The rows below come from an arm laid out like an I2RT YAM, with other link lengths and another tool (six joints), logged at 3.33 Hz.
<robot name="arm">
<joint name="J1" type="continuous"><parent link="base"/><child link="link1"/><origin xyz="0 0 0.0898" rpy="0 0 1.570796"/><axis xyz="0 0 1"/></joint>
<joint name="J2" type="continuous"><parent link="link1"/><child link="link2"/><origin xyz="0.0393 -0.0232 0.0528" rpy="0 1.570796 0"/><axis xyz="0 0 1"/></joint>
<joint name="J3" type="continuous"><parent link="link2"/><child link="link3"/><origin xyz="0 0.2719 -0.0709" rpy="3.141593 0 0"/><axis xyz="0 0 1"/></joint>
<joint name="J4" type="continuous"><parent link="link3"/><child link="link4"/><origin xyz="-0.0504 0.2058 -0.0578" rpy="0 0 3.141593"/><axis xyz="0 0 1"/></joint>
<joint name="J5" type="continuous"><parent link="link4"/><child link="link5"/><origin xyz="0.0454 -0.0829 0.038" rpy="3.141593 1.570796 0"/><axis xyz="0 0 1"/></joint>
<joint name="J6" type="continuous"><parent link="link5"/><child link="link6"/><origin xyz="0 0.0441 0.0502" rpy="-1.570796 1.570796 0"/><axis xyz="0 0 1"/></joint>
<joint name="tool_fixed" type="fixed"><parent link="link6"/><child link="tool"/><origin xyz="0.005 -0.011 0.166" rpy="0.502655 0 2.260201"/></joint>
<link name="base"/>
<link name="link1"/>
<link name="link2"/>
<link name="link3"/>
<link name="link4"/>
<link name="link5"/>
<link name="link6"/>
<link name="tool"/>
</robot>
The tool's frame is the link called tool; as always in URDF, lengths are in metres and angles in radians. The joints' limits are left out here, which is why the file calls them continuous.
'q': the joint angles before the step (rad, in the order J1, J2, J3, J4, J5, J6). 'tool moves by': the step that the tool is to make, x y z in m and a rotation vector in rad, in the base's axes. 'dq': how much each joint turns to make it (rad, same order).
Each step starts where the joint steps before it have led.
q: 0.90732, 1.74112, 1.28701, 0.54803, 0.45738, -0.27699
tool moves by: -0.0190, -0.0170, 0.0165, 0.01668, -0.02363, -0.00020
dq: 0.01298, -0.09409, -0.07174, 0.01025, 0.01216, -0.01109
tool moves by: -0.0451, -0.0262, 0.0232, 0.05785, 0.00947, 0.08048
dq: 0.02002, -0.20673, -0.11705, -0.07259, -0.05424, 0.05522
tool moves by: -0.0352, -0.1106, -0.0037, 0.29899, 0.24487, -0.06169
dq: -0.08778, -0.39112, -0.15054, -0.33093, 0.01246, 0.41524
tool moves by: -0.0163, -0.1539, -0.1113, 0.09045, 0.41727, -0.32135
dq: -0.39312, -0.27276, -0.06478, -0.60698, -0.11321, 0.33351
